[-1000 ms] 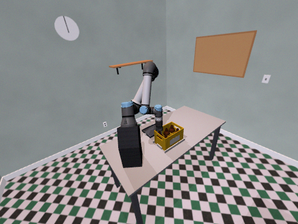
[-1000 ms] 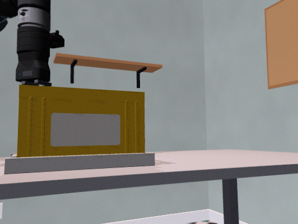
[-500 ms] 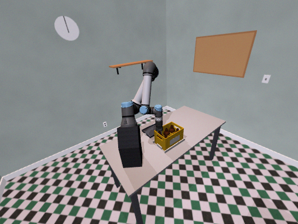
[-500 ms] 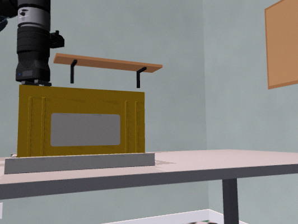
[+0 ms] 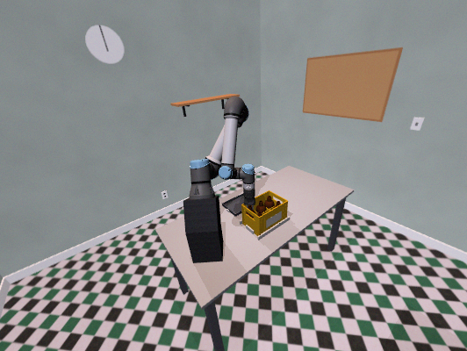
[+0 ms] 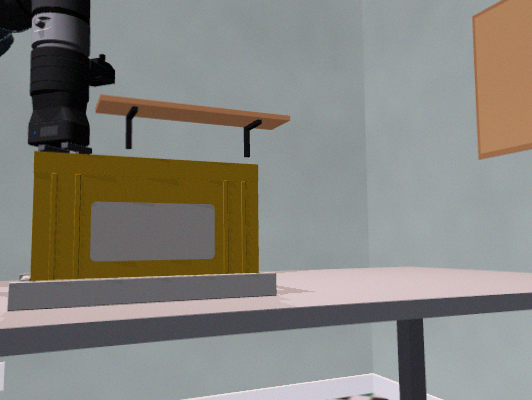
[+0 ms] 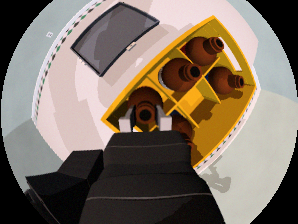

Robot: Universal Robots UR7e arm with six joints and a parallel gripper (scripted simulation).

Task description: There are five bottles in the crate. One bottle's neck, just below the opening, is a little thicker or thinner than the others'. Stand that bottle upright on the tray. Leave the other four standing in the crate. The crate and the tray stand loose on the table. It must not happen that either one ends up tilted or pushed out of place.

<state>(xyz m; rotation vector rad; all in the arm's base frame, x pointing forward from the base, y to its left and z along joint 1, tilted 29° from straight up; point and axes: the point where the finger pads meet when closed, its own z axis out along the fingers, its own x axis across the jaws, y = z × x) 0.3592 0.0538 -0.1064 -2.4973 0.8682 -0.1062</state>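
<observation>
My hand is 18 cm short of the brown bottle, 7 cm above it and 3 cm to the right of it. From my hand the other things lie so: dark tray: 25 cm to the left, 15 cm below, 5 cm ahead; crate: 10 cm ahead, 8 cm below, 3 cm to the right.
</observation>
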